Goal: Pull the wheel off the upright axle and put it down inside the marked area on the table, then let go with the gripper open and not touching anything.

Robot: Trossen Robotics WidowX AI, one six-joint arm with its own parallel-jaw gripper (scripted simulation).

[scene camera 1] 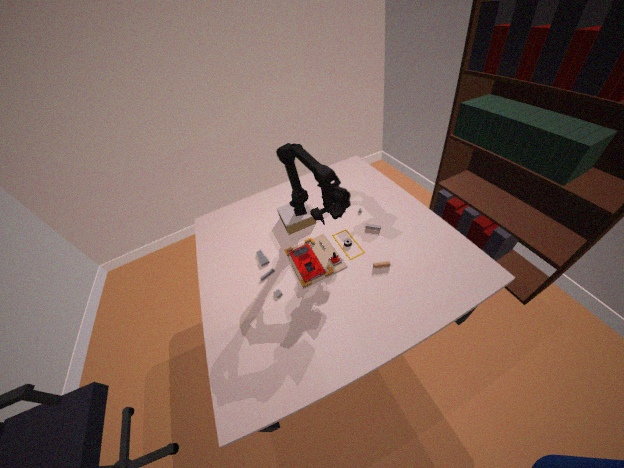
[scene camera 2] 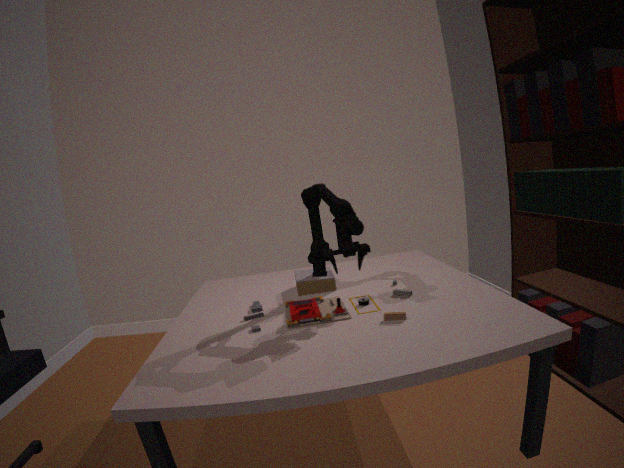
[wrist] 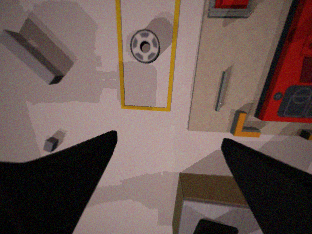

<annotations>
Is my gripper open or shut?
Open.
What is my gripper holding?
Nothing.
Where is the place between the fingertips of my gripper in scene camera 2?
348,271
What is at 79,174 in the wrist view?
My gripper.
</annotations>
